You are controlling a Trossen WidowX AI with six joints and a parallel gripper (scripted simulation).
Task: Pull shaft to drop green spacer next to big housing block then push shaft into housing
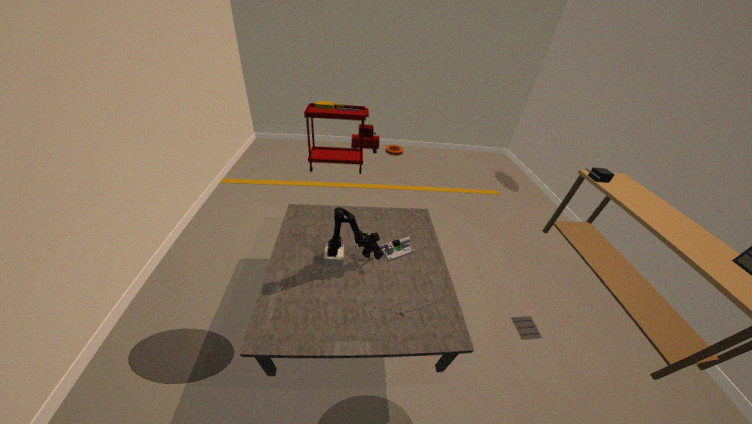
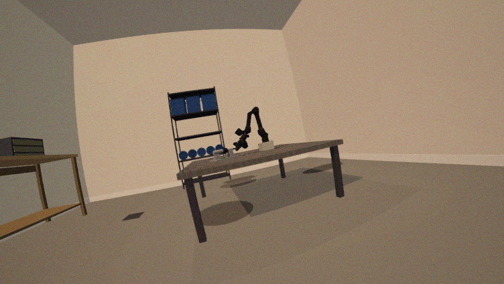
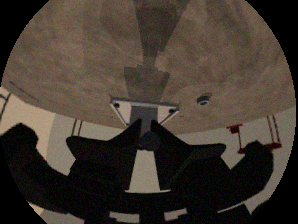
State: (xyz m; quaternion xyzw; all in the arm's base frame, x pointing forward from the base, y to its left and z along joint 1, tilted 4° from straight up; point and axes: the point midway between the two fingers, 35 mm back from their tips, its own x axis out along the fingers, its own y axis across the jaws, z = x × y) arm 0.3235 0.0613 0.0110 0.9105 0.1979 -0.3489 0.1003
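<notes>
Now: gripper tip 6 cm short of the shaft, 3 cm to the right of it and 2 cm below it. The rest, counted from my gripper tip: small grey object: 10 cm to the left, 5 cm below, 4 cm behind; then green spacer: 15 cm ahead, 7 cm to the left, 4 cm below.
</notes>
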